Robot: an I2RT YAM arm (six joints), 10 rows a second.
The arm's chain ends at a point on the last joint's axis. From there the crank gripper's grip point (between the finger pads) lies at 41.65 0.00 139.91 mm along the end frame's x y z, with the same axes.
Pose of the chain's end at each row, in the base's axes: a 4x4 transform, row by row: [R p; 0 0 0 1], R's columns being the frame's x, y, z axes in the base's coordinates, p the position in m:
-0.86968 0.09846 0.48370 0.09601; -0.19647 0.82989 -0.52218 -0.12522; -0.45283 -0.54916 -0.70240 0.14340; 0 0 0 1
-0.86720 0.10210 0.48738 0.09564; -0.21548 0.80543 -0.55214 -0.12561; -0.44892 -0.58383 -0.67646 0.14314; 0 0 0 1
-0.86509 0.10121 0.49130 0.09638; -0.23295 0.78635 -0.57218 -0.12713; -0.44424 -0.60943 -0.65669 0.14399; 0 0 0 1
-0.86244 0.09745 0.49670 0.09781; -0.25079 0.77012 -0.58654 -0.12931; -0.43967 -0.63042 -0.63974 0.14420; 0 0 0 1
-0.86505 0.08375 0.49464 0.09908; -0.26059 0.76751 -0.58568 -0.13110; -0.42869 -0.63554 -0.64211 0.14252; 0 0 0 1
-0.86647 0.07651 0.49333 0.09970; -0.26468 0.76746 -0.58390 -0.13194; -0.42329 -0.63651 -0.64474 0.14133; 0 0 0 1
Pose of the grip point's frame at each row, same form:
-0.86968 0.09846 0.48370 0.12746; -0.19647 0.82989 -0.52218 -0.20646; -0.45283 -0.54916 -0.70240 0.02627; 0 0 0 1
-0.86720 0.10210 0.48738 0.12771; -0.21548 0.80543 -0.55214 -0.21183; -0.44892 -0.58383 -0.67646 0.02980; 0 0 0 1
-0.86509 0.10121 0.49130 0.12909; -0.23295 0.78635 -0.57218 -0.21689; -0.44424 -0.60943 -0.65669 0.03361; 0 0 0 1
-0.86244 0.09745 0.49670 0.13138; -0.25079 0.77012 -0.58654 -0.22182; -0.43967 -0.63042 -0.63974 0.03638; 0 0 0 1
-0.86505 0.08375 0.49464 0.13226; -0.26059 0.76751 -0.58568 -0.22390; -0.42869 -0.63554 -0.64211 0.03483; 0 0 0 1
-0.86647 0.07651 0.49333 0.13263; -0.26468 0.76746 -0.58390 -0.22466; -0.42329 -0.63651 -0.64474 0.03349; 0 0 0 1

